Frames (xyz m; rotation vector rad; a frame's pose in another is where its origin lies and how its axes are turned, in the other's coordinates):
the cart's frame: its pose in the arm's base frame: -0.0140 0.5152 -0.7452 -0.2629 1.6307 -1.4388
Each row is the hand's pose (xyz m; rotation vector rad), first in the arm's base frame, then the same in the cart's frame.
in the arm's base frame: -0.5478 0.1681 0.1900 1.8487 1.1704 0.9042
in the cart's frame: 0.0823 -1.1267 -0.0610 -0.3652 0.9665 2.5539
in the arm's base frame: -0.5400 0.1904 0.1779 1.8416 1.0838 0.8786
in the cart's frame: 0.0687 -1.1065 -0.0716 -0.2925 0.8947 2.5983
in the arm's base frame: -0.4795 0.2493 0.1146 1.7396 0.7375 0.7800
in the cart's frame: 0.0256 -1.0102 -0.0736 -0.0203 0.5241 2.7402
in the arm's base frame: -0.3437 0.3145 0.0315 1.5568 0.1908 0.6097
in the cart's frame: -0.0542 -0.8652 -0.0268 0.4613 -0.0825 2.8431
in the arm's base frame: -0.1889 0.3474 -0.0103 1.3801 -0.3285 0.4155
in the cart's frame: -0.1427 -0.7582 0.0599 0.9946 -0.6369 2.7777
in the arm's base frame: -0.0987 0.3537 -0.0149 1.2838 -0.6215 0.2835
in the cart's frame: -0.1951 -0.7168 0.1211 1.3328 -0.9197 2.6553
